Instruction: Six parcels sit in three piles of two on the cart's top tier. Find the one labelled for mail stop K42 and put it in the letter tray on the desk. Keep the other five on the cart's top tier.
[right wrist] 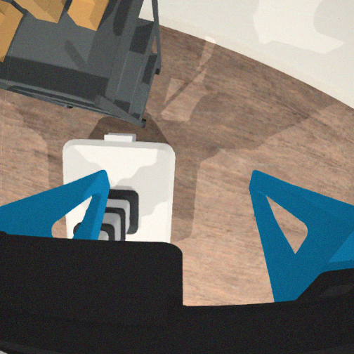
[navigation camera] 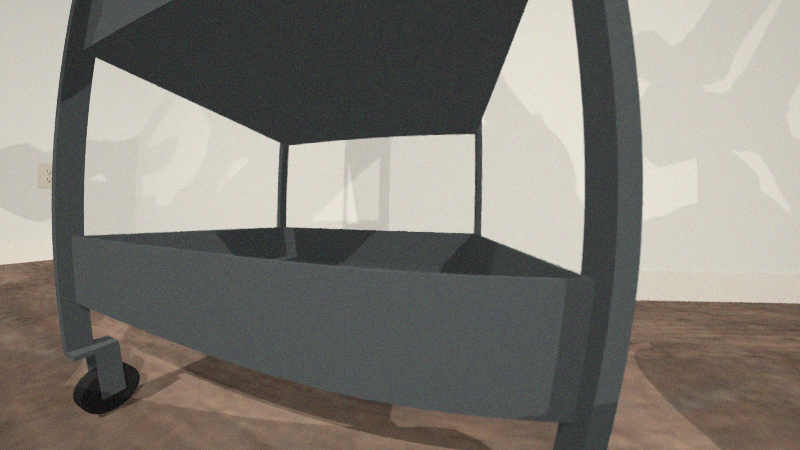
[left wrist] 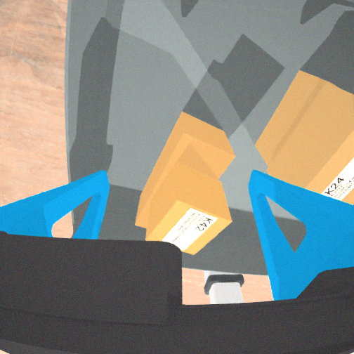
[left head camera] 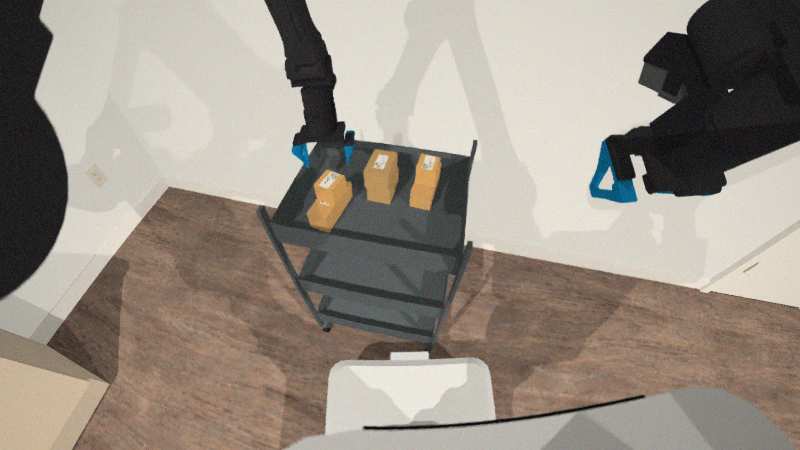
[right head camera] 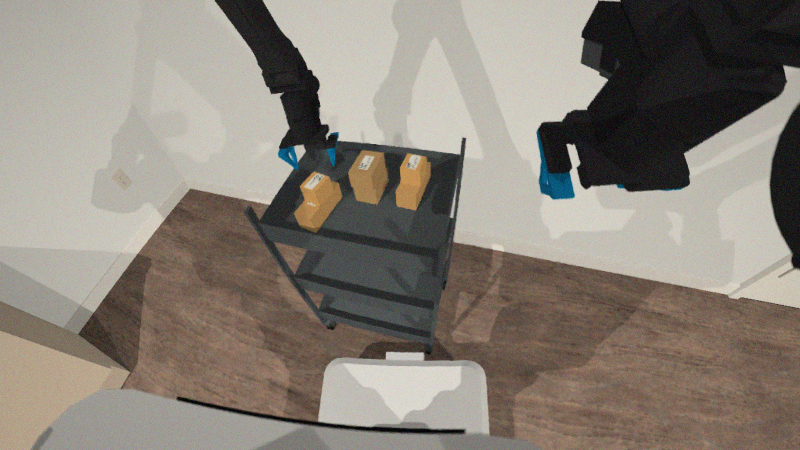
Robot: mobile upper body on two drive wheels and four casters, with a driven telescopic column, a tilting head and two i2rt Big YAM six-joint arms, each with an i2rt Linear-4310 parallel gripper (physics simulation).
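Frame: origin at the left arm's base, x ahead, y left, z up, level; centimetres.
Where they show: left gripper, fingertip midpoint: (left head camera: 328, 165) (right head camera: 315, 166); right gripper, fingertip midpoint: (left head camera: 621, 189) (right head camera: 580, 184).
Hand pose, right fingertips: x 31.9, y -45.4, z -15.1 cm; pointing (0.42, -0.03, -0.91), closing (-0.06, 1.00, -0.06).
After its pixels a point has its place.
The parcel labelled K42 (left head camera: 333, 191) {x 56.9, y -3.7, z -41.9 cm} (right head camera: 318, 193) {x 57.0, y -3.8, z -42.3 cm} (left wrist: 202, 192) sits on another parcel (left head camera: 326, 217) {x 52.9, y -1.9, z -46.3 cm} (right head camera: 309, 217) {x 52.9, y -1.4, z -46.1 cm} (left wrist: 200, 127) in the left pile on the cart's top tier (left head camera: 363, 237) {x 51.0, y -10.2, z -51.4 cm} (right head camera: 346, 239) {x 50.3, y -9.8, z -51.3 cm}. The middle pile (left head camera: 380, 181) {x 61.7, y -14.2, z -43.6 cm} (right head camera: 368, 181) {x 61.5, y -15.1, z -43.2 cm} carries a label reading K24 in the left wrist view. The right pile (left head camera: 425, 181) {x 63.2, y -25.1, z -45.0 cm} (right head camera: 412, 181) {x 63.1, y -25.5, z -45.0 cm} has a label too small to read. My left gripper (left head camera: 327, 164) {x 65.3, y -1.4, z -41.3 cm} (right head camera: 315, 166) {x 65.3, y -1.4, z -41.3 cm} (left wrist: 178, 178) is open and empty, above and behind the left pile. My right gripper (right wrist: 179, 177) is open and empty, well right of the cart. The letter tray does not show.
The cart's posts (left head camera: 474, 167) (right head camera: 460, 173) {x 71.9, y -38.5, z -50.4 cm} (navigation camera: 601, 167) {x 40.6, y -31.0, z -92.8 cm} rise at its corners. A white base (left head camera: 408, 386) {x 23.1, y -21.6, z -91.6 cm} (right head camera: 405, 386) {x 23.3, y -23.2, z -91.6 cm} (right wrist: 150, 200) lies in front of the cart. Beige furniture (left head camera: 39, 386) {x 9.4, y 106.4, z -83.8 cm} (right head camera: 44, 358) {x 11.0, y 105.9, z -73.5 cm} stands at lower left. A wall (left head camera: 531, 67) {x 93.8, y -58.0, z -25.8 cm} stands behind the cart.
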